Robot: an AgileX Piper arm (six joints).
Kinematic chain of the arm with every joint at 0, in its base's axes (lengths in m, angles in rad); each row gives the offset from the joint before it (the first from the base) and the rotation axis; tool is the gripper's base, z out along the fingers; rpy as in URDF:
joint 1: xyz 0 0 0.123 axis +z
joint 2: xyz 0 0 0 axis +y
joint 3: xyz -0.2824 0 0.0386 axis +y
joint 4: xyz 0.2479 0 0.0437 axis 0.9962 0 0.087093
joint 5: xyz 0 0 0 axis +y
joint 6: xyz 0.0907 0 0.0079 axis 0.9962 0 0.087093
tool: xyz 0 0 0 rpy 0 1.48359 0
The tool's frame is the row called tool.
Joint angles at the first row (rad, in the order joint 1, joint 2, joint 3, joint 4, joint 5, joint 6):
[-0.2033, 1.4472, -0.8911, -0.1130, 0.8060, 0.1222]
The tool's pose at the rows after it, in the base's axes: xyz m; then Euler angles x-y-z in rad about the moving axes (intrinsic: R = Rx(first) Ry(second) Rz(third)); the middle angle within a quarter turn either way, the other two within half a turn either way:
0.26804 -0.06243 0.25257 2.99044 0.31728 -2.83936
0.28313 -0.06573 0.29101 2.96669 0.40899 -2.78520
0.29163 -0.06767 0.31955 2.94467 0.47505 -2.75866
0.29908 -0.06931 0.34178 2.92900 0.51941 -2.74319
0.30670 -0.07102 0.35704 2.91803 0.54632 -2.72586
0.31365 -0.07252 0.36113 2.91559 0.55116 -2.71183
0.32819 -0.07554 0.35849 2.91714 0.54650 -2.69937
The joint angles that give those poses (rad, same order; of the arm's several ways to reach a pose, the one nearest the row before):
[-0.2033, 1.4451, -0.9891, -0.1017, 0.8625, 0.1277]
[-0.2044, 1.4451, -1.1322, -0.0959, 0.9106, 0.1577]
[-0.2044, 1.4482, -1.2378, -0.0959, 0.9438, 0.1670]
[-0.2044, 1.4625, -1.3322, -0.0950, 0.9773, 0.1682]
[-0.2044, 1.4858, -1.4118, -0.0950, 1.0050, 0.1755]
[-0.2044, 1.5111, -1.4542, -0.0949, 1.0168, 0.1869]
[-0.2044, 1.5644, -1.5042, -0.0950, 1.0183, 0.2004]

